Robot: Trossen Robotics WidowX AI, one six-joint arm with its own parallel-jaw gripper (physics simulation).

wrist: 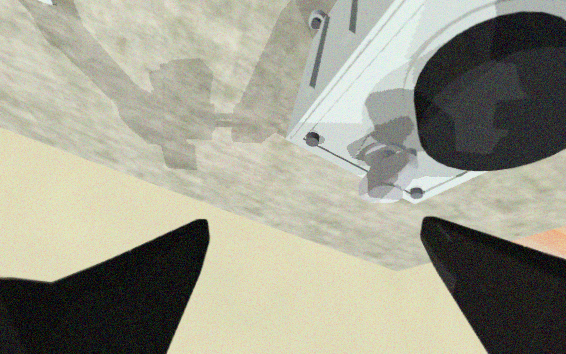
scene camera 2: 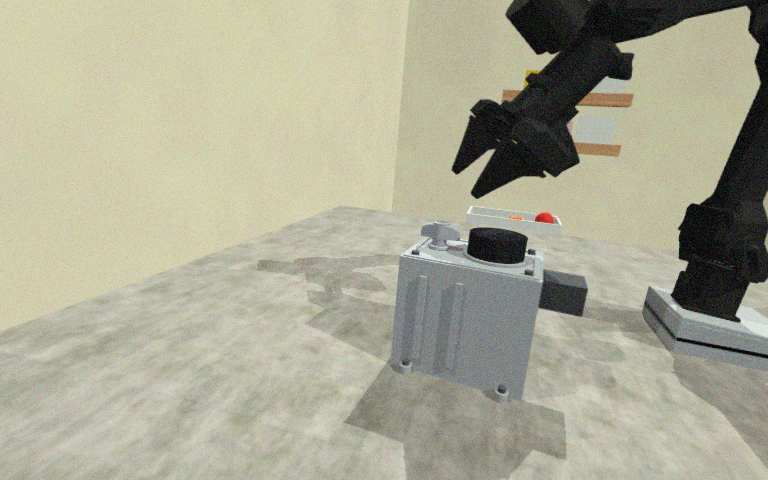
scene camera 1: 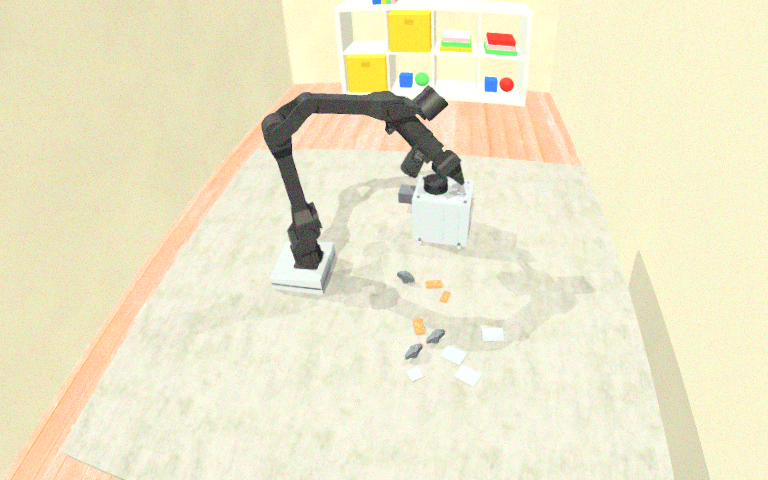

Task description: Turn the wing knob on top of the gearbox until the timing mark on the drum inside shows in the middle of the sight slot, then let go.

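Places are measured from the arm's base along level axes (x ahead, y left, z up), in metres.
Pixels of known places: gripper, between the fingertips: point(wrist: 314, 228) point(scene camera 2: 462, 183) point(scene camera 1: 456, 177); arm's base, origin of its link: point(scene camera 2: 702, 308) point(scene camera 1: 308, 260).
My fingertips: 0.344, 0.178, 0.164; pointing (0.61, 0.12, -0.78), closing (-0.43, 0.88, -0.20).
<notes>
Ahead of a thing's pixels: the offset from my fingertips to its top centre, as dx, dy, dz. "*": to the spot under its first point. Level surfaces: height alone.
The pale grey gearbox @[-0.055, +0.051, -0.040] point(scene camera 1: 441, 220) point(scene camera 2: 464, 316) point(wrist: 345, 115) stands upright on the mat. Its grey wing knob @[+0.012, +0.049, -0.040] point(scene camera 2: 440, 232) point(wrist: 387, 167) sits on top near a corner, beside a round black cap @[* -0.054, +0.031, -0.047] point(scene camera 1: 435, 184) point(scene camera 2: 497, 245) point(wrist: 495, 100). In the wrist view the knob is partly in shadow and blends with the pale top. My gripper point(scene camera 2: 464, 183) point(wrist: 314, 228) is open and empty, above the gearbox top and apart from the knob. The sight slot, drum and timing mark cannot be made out in these views.
A dark box @[* -0.131, +0.032, -0.088] point(scene camera 1: 406, 194) point(scene camera 2: 563, 293) juts from the gearbox's side. Orange pieces @[-0.029, -0.166, -0.206] point(scene camera 1: 433, 284), grey pieces @[-0.101, -0.163, -0.184] point(scene camera 1: 405, 276) and white cards @[+0.080, -0.417, -0.209] point(scene camera 1: 467, 375) lie on the mat @[dz -0.212] point(scene camera 1: 226, 384). A white tray point(scene camera 2: 492, 217) with a red ball point(scene camera 2: 544, 217) shows behind the gearbox.
</notes>
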